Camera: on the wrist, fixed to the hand. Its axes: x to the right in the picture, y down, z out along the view.
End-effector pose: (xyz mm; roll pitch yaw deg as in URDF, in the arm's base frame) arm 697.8 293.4 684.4 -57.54 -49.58 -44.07
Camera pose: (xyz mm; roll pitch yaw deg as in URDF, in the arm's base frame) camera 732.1 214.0 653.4 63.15 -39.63 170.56
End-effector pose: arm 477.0 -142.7 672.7 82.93 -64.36 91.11
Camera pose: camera 400.4 -169.2 716.0 78.64 20.63 76.71
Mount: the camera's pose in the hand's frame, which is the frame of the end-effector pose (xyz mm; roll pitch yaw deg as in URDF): 28.2 50.4 -71.4 -5.65 -6.41 -85.69
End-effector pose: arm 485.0 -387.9 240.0 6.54 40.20 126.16
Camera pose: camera 450.1 -438.8 172.0 -45.28 2.85 39.36
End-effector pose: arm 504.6 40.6 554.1 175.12 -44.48 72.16
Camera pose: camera 536.6 -4.1 627.7 129.45 5.00 151.15
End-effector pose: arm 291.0 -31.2 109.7 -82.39 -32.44 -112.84
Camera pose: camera 210.3 -57.6 74.7 82.72 -61.82 69.66
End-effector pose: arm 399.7 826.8 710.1 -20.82 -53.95 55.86
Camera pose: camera 429.4 909.4 683.1 51.19 -19.21 -54.28
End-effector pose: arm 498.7 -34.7 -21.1 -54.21 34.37 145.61
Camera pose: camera 534.1 -24.4 -105.2 -61.89 -42.47 104.09
